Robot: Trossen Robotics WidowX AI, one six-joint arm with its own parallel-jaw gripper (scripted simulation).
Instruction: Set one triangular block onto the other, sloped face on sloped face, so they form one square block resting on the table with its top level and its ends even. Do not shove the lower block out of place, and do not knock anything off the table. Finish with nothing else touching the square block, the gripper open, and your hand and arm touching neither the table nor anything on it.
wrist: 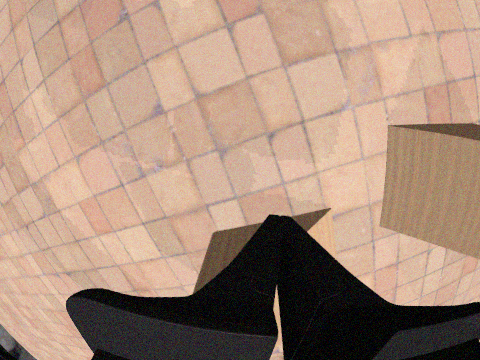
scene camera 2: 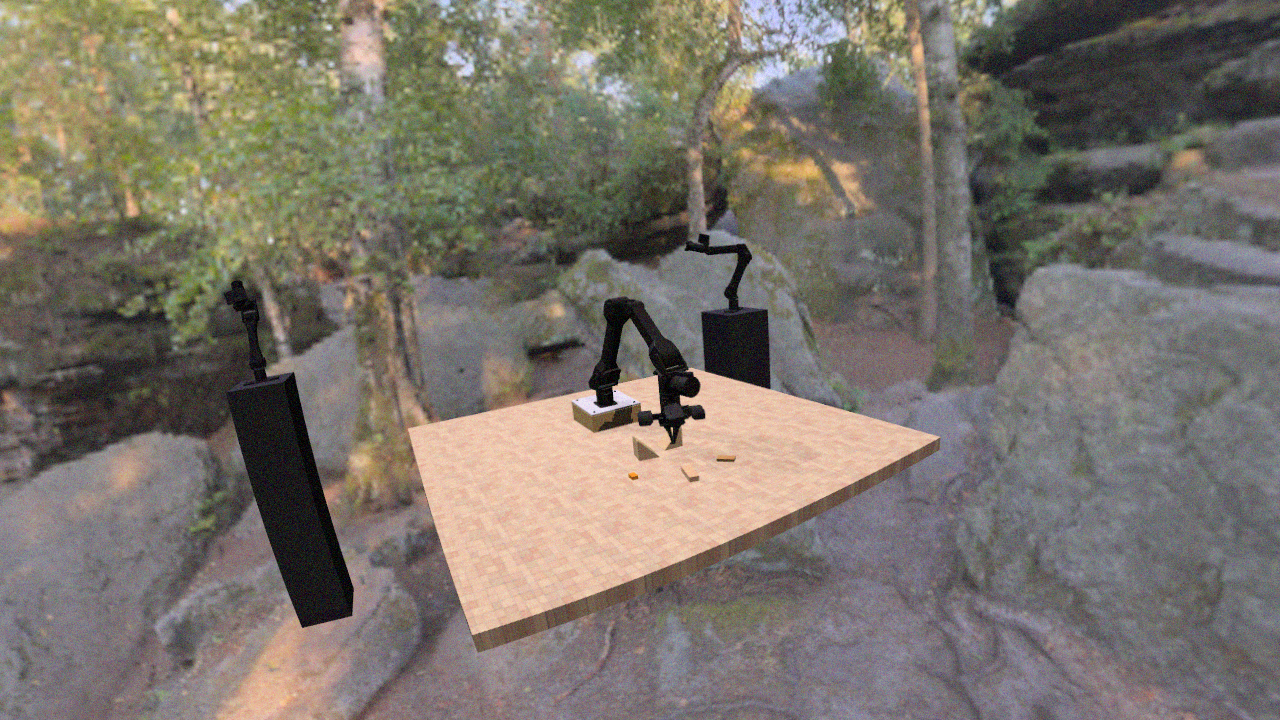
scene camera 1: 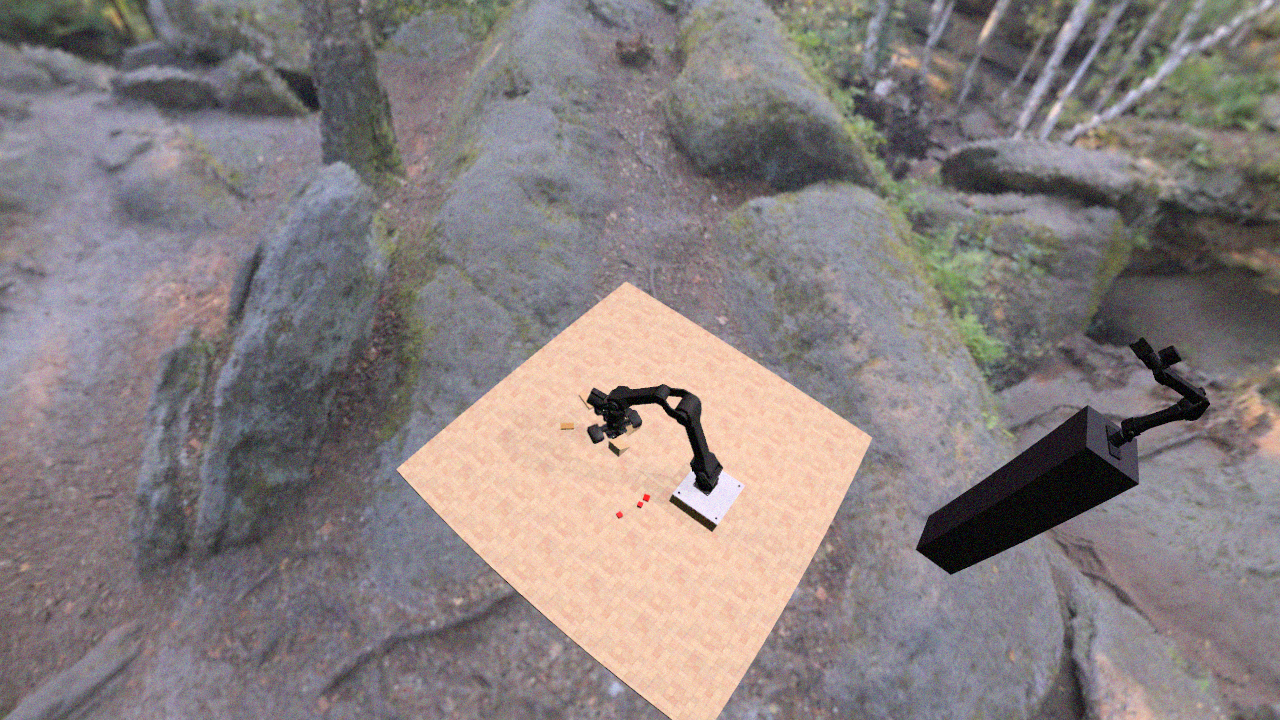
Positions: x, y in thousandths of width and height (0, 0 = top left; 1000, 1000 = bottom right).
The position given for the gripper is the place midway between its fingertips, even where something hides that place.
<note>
The gripper (scene camera 2: 526, 616) is shut, holding nothing. Further things: a triangular block (wrist: 884, 524) and a triangular block (wrist: 470, 679).
The gripper shows as well in the wrist view (wrist: 578, 626) and in scene camera 1 (scene camera 1: 479, 609).
</note>
